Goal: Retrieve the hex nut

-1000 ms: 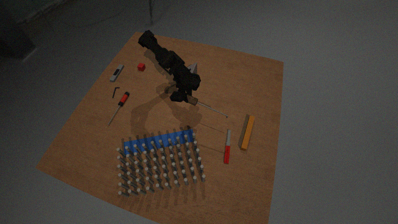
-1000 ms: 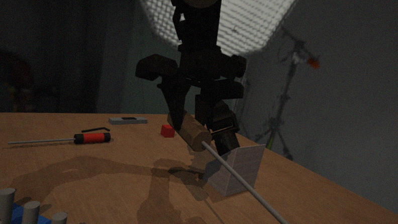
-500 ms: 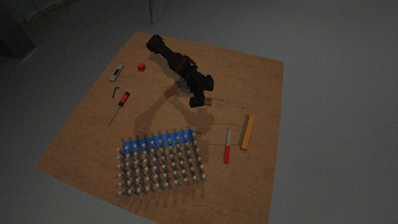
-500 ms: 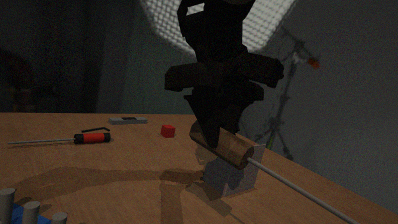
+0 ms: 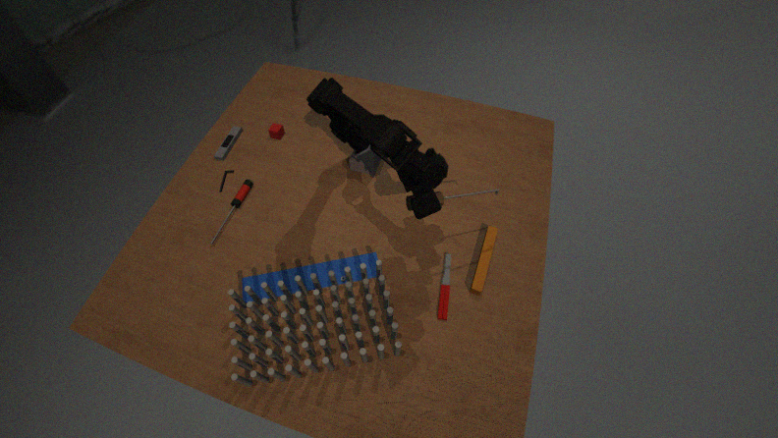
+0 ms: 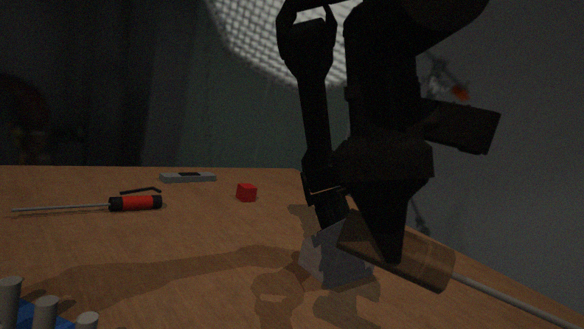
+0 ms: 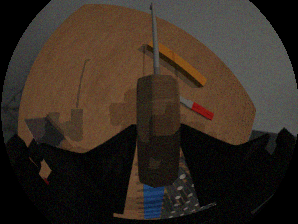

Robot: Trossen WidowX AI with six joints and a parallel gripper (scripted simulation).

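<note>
My gripper tip is 20 cm to the right of the orange bar, 20 cm above it and 1 cm short of it. The rest, counted from my gripper tip: blue taped strip: 28 cm to the right, 22 cm below, 20 cm ahead; then red-and-grey tool: 21 cm below, 11 cm to the left, 11 cm ahead; then red cube: 62 cm to the right, 30 cm behind, 20 cm below.
</note>
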